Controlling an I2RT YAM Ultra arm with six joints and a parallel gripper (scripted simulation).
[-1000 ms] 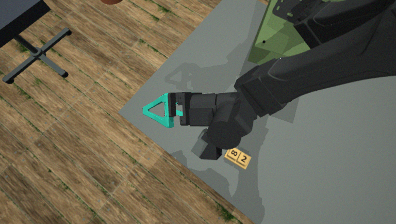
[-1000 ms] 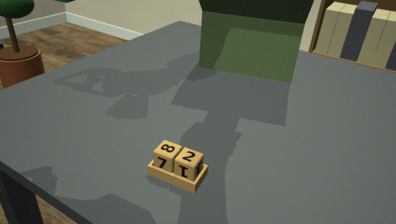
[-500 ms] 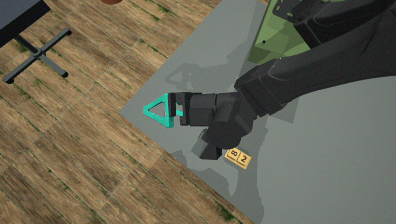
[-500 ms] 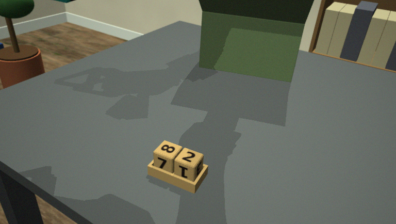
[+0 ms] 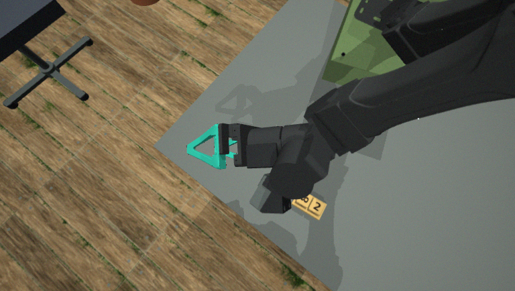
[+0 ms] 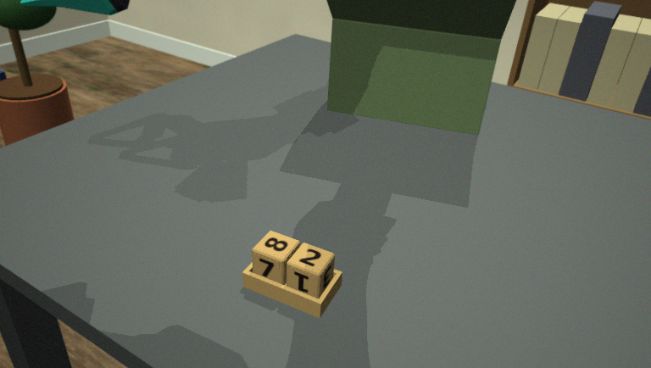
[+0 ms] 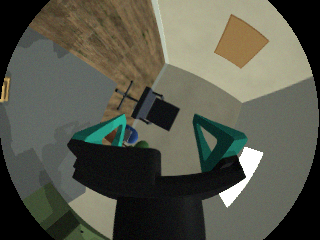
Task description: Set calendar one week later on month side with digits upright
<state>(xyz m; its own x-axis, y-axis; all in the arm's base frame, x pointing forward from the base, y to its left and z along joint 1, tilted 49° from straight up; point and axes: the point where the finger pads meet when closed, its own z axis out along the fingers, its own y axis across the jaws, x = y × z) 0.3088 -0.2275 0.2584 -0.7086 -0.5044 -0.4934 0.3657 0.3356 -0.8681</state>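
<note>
Right now my hand is 26 cm above the tray, 22 cm to the right of it and 7 cm past it.
</note>
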